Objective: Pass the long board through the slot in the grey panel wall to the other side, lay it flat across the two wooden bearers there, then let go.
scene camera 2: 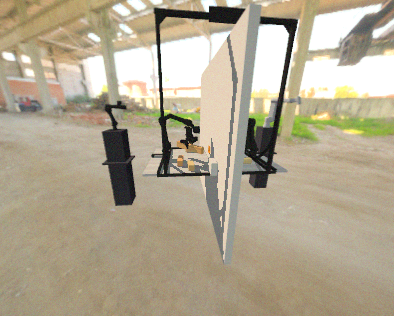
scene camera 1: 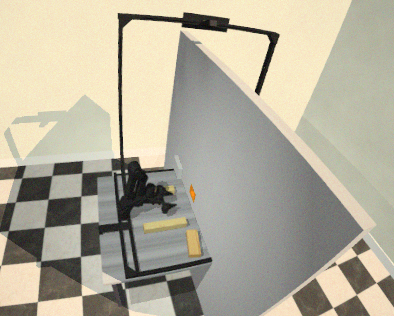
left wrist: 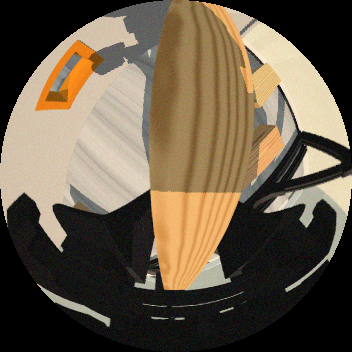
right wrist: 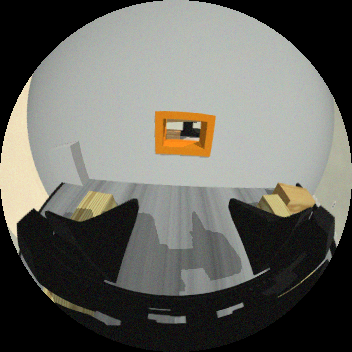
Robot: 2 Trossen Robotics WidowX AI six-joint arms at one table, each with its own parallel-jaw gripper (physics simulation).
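Pixels of known places: left gripper, fingertip midpoint: (scene camera 2: pixel 189 149) (left wrist: pixel 182 189); right gripper, fingertip midpoint: (scene camera 1: pixel 174 199) (right wrist: pixel 185 204); left arm's base, link origin: (right wrist: pixel 186 131); right arm's base, link origin: (scene camera 2: pixel 252 155) (scene camera 1: pixel 123 216).
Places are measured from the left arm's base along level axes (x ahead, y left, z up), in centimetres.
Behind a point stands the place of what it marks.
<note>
My left gripper (scene camera 2: pixel 189 143) @[x 23.2, y -3.6, z 9.1 cm] (left wrist: pixel 182 189) @[x 23.2, y -3.6, z 9.1 cm] is shut on the long board (scene camera 2: pixel 196 149) @[x 29.5, y -13.7, z 11.3 cm] (left wrist: pixel 200 100) and holds it above the table, on the near side of the grey panel wall (scene camera 1: pixel 250 165) @[x 48.3, y 34.9, z 68.5 cm] (scene camera 2: pixel 217 90) @[x 43.3, y -26.7, z 60.6 cm] (right wrist: pixel 250 75) @[x 48.3, y 6.5, z 21.4 cm]. The slot's orange frame (scene camera 1: pixel 193 193) @[x 46.8, y -5.9, z 6.0 cm] (scene camera 2: pixel 209 149) @[x 44.0, y -0.9, z 7.6 cm] (left wrist: pixel 75 82) @[x 43.9, y -4.0, z 5.9 cm] (right wrist: pixel 159 132) @[x 48.4, y -8.2, z 8.3 cm] lies to the left of the board in the left wrist view. The board's far end is cut off there. My right gripper (scene camera 1: pixel 173 199) @[x 59.2, y -4.4, z 4.4 cm] (right wrist: pixel 185 204) @[x 59.2, y -4.4, z 4.4 cm] is open and empty across the wall, facing the slot. Two pale wooden bearers, one (scene camera 1: pixel 171 190) @[x 59.0, y -13.9, z 2.1 cm] (right wrist: pixel 95 205) @[x 59.3, y -14.8, z 2.5 cm] and the other (scene camera 1: pixel 165 225) @[x 68.8, y 12.1, z 2.5 cm] (right wrist: pixel 274 205) @[x 58.5, y 9.6, z 2.5 cm], lie either side of it.
A more orange wooden block (scene camera 1: pixel 194 243) @[x 55.5, y 26.5, z 1.9 cm] (right wrist: pixel 295 196) @[x 56.6, y 21.0, z 1.9 cm] lies by the wall beyond one bearer. On the left arm's side stand two blocks, one (scene camera 2: pixel 180 161) @[x 14.7, y -20.9, z 2.5 cm] (left wrist: pixel 267 147) @[x 14.8, y -16.6, z 3.1 cm] and another (scene camera 2: pixel 191 165) @[x 23.7, y -31.7, z 2.8 cm] (left wrist: pixel 265 85) @[x 22.9, y -24.7, z 3.1 cm]. A pale foot (scene camera 1: pixel 178 161) @[x 49.6, y -34.7, z 8.0 cm] (scene camera 2: pixel 214 166) @[x 40.8, y -41.5, z 5.4 cm] stands at the wall's base.
</note>
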